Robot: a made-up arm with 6 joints.
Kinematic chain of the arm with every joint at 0, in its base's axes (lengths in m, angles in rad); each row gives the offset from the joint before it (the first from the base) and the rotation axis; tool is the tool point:
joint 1: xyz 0 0 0.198 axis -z
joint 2: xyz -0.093 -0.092 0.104 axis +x
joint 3: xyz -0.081 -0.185 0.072 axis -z
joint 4: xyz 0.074 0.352 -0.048 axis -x
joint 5: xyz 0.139 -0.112 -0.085 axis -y
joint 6: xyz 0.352 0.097 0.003 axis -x
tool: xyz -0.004 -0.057 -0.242
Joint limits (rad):
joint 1: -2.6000..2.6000
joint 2: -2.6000..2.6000
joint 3: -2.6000..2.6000
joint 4: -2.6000..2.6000
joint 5: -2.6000..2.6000
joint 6: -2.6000..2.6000
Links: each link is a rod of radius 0.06 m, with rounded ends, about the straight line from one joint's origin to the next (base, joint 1, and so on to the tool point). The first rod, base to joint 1, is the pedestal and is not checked.
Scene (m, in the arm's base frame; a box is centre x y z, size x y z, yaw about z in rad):
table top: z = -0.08
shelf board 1: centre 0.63 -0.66 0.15 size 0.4 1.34 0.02 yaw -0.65
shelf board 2: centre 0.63 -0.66 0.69 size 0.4 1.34 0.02 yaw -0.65
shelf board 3: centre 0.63 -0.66 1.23 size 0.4 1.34 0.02 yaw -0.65
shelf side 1: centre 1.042 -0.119 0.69 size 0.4 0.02 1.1 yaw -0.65
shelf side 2: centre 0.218 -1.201 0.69 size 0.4 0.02 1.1 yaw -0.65
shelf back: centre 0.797 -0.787 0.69 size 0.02 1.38 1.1 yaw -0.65
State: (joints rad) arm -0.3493 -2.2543 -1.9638 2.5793 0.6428 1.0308
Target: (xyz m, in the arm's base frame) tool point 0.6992 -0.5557 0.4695
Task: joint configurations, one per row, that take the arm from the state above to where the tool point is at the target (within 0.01 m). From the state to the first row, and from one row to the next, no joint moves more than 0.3 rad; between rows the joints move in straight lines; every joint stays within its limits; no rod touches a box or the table.
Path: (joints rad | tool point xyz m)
1: -0.6293 -2.2302 -1.9355 2.5823 0.7175 1.1752 | -0.7191 -0.6170 0.2184
2: -0.9093 -2.2062 -1.9071 2.5852 0.7921 1.3195 | -0.5132 -0.8036 0.2623
3: -1.1893 -2.1821 -1.8788 2.5882 0.8668 1.4639 | -0.2587 -0.9175 0.3067
4: -1.4693 -2.1580 -1.8504 2.5911 0.9415 1.6083 | 0.0177 -0.9467 0.3503
5: -1.7493 -2.1339 -1.8221 2.5941 1.0161 1.7526 | 0.2870 -0.8892 0.3926
6: -2.0293 -2.1099 -1.7937 2.5970 1.0908 1.8970 | 0.5217 -0.7533 0.4325
7: -2.3093 -2.0858 -1.7654 2.6000 1.1655 2.0413 | 0.6992 -0.5557 0.4695

